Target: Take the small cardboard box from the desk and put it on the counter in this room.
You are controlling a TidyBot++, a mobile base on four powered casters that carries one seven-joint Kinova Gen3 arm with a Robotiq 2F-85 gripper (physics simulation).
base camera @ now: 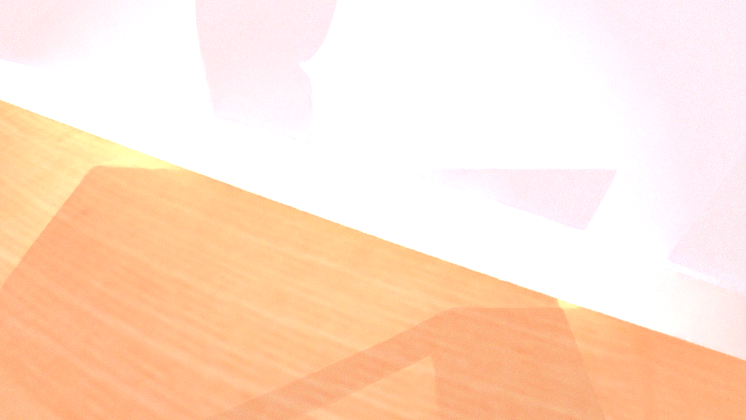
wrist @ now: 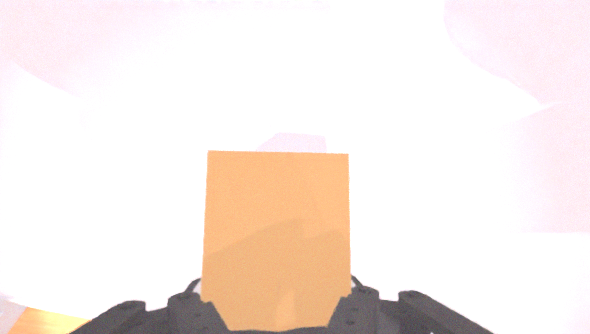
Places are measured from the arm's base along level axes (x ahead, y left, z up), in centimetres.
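Pixels of known places: gripper, fingertip midpoint: [wrist: 275, 284].
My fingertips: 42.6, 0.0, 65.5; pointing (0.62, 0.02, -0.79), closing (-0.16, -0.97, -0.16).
Note:
Behind a point stands the place of what it marks, as x, y, z.
The small cardboard box [wrist: 277, 210] @[43.3, -1.1, 71.9] shows as a plain orange-tan face at the lower middle of the wrist view. My gripper [wrist: 275, 284] @[42.6, 0.0, 65.5] is shut on it, with one dark finger at each side of its lower end. The box hides what lies straight behind it. Neither the box nor the gripper shows in the base camera view. The desk and the counter cannot be made out in the washed-out white of either view.
A wood-grain floor [base camera: 261, 271] @[39.7, 8.8, -39.7] [wrist: 47, 321] @[88.5, 105.6, -39.6] with shadows across it meets a very bright white wall or furniture base [base camera: 365, 182] @[46.8, -1.8, -32.4] along a slanting edge in the base camera view. Pale pink shadows lie on the white surfaces in both views.

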